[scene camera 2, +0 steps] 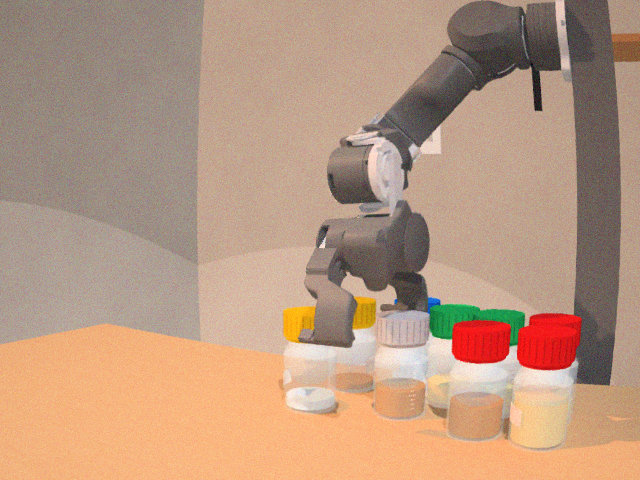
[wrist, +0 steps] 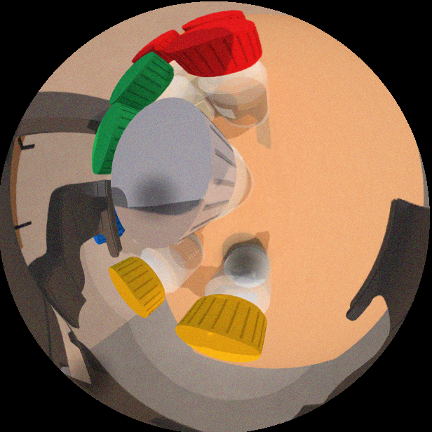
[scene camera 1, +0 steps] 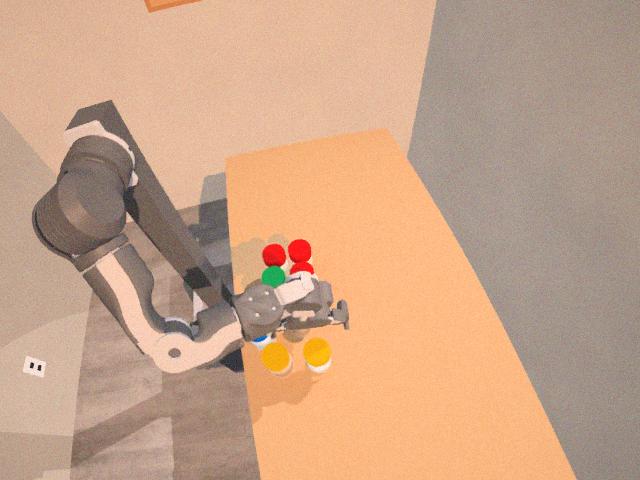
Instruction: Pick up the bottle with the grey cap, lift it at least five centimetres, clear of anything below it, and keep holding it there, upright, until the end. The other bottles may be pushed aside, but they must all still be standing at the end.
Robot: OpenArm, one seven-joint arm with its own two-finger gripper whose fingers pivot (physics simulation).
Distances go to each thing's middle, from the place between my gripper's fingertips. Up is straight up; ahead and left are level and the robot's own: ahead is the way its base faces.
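Labels:
There is the yellow-capped bottle (scene camera 2: 310, 371), and I see that it sits 4 cm below my hand and 7 cm to the right of it.

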